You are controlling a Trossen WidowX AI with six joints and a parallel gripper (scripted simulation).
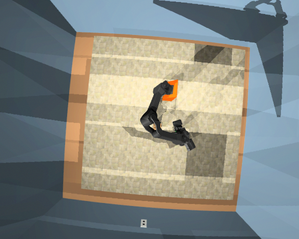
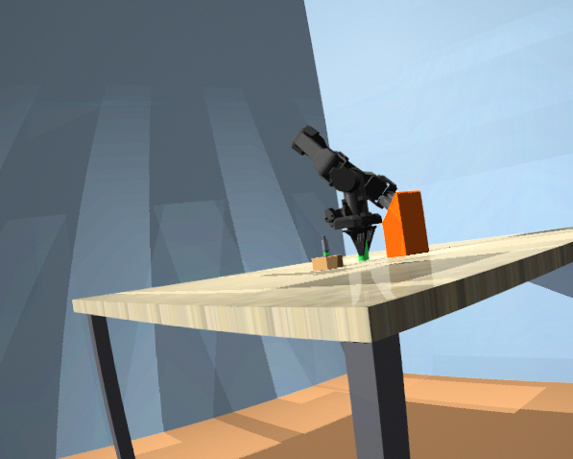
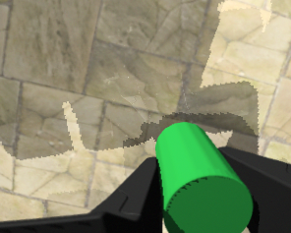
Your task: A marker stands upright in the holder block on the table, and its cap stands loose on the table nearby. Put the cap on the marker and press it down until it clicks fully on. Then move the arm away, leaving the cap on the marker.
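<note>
Right now my gripper tip is 1 cm past the brown holder block, 16 cm to the left of it and 1 cm above it. The rest, counted from my gripper tip: green cap: 1 cm above.
</note>
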